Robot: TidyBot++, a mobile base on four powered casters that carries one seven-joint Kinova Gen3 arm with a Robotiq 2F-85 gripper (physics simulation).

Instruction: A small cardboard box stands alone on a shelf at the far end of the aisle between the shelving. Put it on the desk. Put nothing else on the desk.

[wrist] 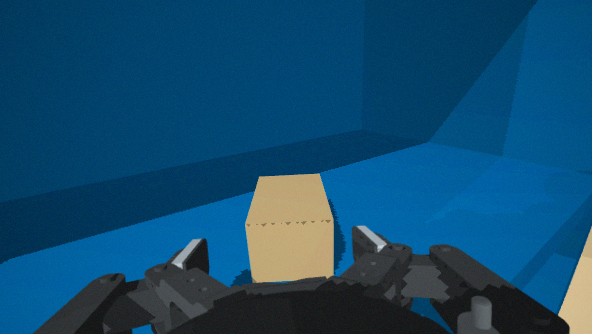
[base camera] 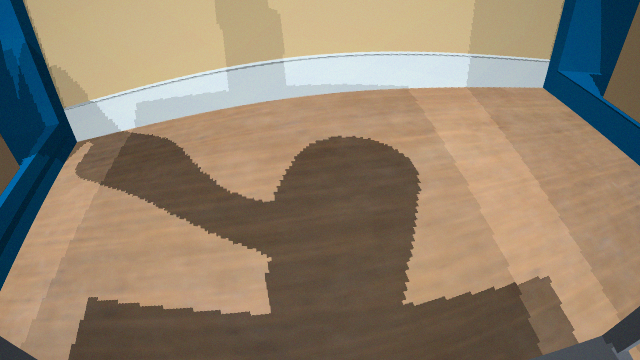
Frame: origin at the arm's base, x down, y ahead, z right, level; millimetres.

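Seen in the pictures: gripper, between the fingertips: [wrist: 281, 248].
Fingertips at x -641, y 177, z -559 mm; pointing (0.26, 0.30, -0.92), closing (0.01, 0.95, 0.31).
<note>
A point is followed by its place in that frame.
A small tan cardboard box [wrist: 291, 240] {z -581, x -629, y 192 mm} stands upright on the blue shelf [wrist: 430, 210] {z -609, x -594, y 364 mm} in the wrist view. My gripper [wrist: 281, 248] {z -559, x -641, y 177 mm} is open, with one finger to the left of the box and the other to its right. Both fingertips stand apart from the box, and the right one is nearer to it than the left one. The lower edge of the box is partly hidden by the gripper body. The desk does not show in either view.
The shelf's blue back wall [wrist: 175, 90] {z -937, x -724, y 135 mm} rises behind the box. In the base camera view, blue shelving [base camera: 595, 112] {z 725, x 359, y 673 mm} stands at the right and more at the left. A tan wall [base camera: 375, 25] {z 136, x 244, y 804 mm} with a white baseboard [base camera: 350, 72] {z 81, x 350, y 782 mm} closes the aisle ahead.
</note>
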